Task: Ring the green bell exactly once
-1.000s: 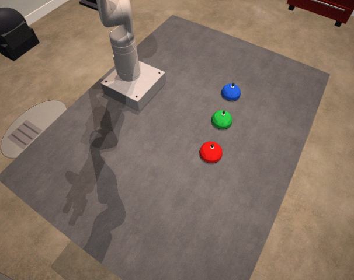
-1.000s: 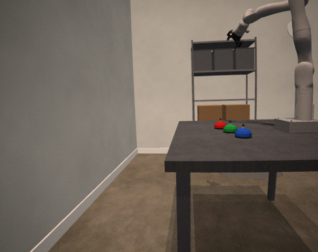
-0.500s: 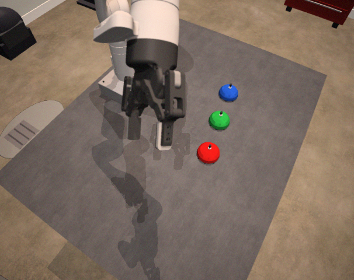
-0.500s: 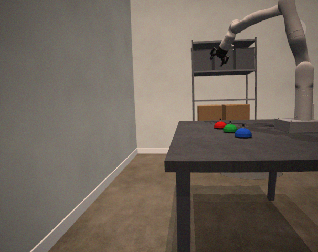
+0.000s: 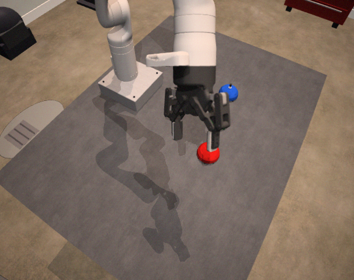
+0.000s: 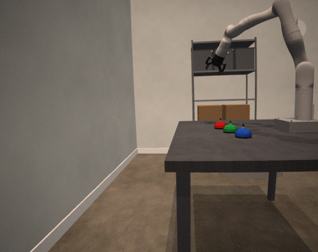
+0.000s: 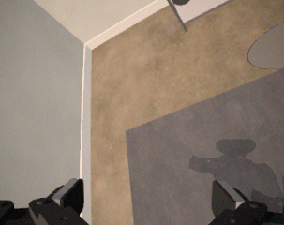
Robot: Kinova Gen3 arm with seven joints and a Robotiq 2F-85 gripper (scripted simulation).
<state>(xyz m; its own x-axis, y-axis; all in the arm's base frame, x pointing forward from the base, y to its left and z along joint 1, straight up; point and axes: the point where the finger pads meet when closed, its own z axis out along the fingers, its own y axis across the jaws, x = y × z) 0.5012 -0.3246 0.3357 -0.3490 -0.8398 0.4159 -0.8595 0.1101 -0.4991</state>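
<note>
Now: the green bell 7 cm behind my hand, 36 cm to the left of it and 36 cm below it. Also, from my hand: red bell: 3 cm behind, 21 cm to the left, 36 cm below; blue bell: 10 cm behind, 52 cm to the left, 36 cm below.
</note>
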